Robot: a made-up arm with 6 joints. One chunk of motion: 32 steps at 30 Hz.
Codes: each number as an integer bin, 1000 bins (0 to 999) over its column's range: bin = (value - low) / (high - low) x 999, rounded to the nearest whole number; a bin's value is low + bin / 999 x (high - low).
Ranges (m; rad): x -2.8..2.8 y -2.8..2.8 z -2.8..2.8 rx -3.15..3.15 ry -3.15..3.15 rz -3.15..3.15
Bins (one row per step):
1: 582 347 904 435 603 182
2: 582 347 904 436 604 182
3: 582 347 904 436 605 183
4: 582 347 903 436 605 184
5: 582 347 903 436 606 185
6: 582 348 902 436 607 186
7: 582 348 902 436 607 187
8: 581 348 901 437 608 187
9: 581 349 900 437 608 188
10: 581 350 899 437 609 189
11: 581 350 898 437 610 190
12: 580 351 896 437 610 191
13: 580 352 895 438 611 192
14: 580 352 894 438 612 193
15: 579 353 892 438 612 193
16: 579 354 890 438 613 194
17: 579 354 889 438 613 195
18: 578 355 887 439 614 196
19: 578 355 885 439 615 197
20: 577 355 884 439 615 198
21: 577 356 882 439 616 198
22: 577 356 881 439 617 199
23: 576 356 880 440 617 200
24: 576 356 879 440 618 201
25: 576 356 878 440 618 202
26: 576 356 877 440 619 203
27: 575 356 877 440 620 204
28: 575 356 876 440 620 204
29: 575 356 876 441 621 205
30: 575 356 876 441 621 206
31: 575 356 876 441 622 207
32: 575 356 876 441 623 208
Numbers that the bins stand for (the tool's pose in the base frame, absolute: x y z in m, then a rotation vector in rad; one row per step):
1: 0.4625 -0.8549 2.2675 -0.4068 0.6527 -2.0023
2: 0.4625 -0.8549 2.2675 -0.4005 0.6590 -2.0023
3: 0.4625 -0.8549 2.2675 -0.4005 0.6653 -1.9959
4: 0.4625 -0.8549 2.2619 -0.4005 0.6653 -1.9896
5: 0.4625 -0.8549 2.2619 -0.4005 0.6716 -1.9833
6: 0.4625 -0.8492 2.2563 -0.4005 0.6779 -1.9770
7: 0.4625 -0.8492 2.2563 -0.4005 0.6779 -1.9707
8: 0.4569 -0.8492 2.2507 -0.3941 0.6842 -1.9707
9: 0.4569 -0.8436 2.2450 -0.3941 0.6842 -1.9644
10: 0.4569 -0.8380 2.2394 -0.3941 0.6905 -1.9581
11: 0.4569 -0.8380 2.2338 -0.3941 0.6968 -1.9518
12: 0.4513 -0.8324 2.2226 -0.3941 0.6968 -1.9455
13: 0.4513 -0.8268 2.2170 -0.3878 0.7032 -1.9392
14: 0.4513 -0.8268 2.2114 -0.3878 0.7095 -1.9329
15: 0.4456 -0.8212 2.2002 -0.3878 0.7095 -1.9329
16: 0.4456 -0.8156 2.1890 -0.3878 0.7158 -1.9266
17: 0.4456 -0.8156 2.1834 -0.3878 0.7158 -1.9203
18: 0.4400 -0.8100 2.1722 -0.3815 0.7221 -1.9140
19: 0.4400 -0.8100 2.1610 -0.3815 0.7284 -1.9077
20: 0.4344 -0.8100 2.1554 -0.3815 0.7284 -1.9014
21: 0.4344 -0.8044 2.1441 -0.3815 0.7347 -1.9014
22: 0.4344 -0.8044 2.1385 -0.3815 0.7410 -1.8950
23: 0.4288 -0.8044 2.1329 -0.3752 0.7410 -1.8887
24: 0.4288 -0.8044 2.1273 -0.3752 0.7473 -1.8824
25: 0.4288 -0.8044 2.1217 -0.3752 0.7473 -1.8761
26: 0.4288 -0.8044 2.1161 -0.3752 0.7536 -1.8698
27: 0.4232 -0.8044 2.1161 -0.3752 0.7599 -1.8635
28: 0.4232 -0.8044 2.1105 -0.3752 0.7599 -1.8635
29: 0.4232 -0.8044 2.1105 -0.3689 0.7662 -1.8572
30: 0.4232 -0.8044 2.1105 -0.3689 0.7662 -1.8509
31: 0.4232 -0.8044 2.1105 -0.3689 0.7725 -1.8446
32: 0.4232 -0.8044 2.1105 -0.3689 0.7788 -1.8383

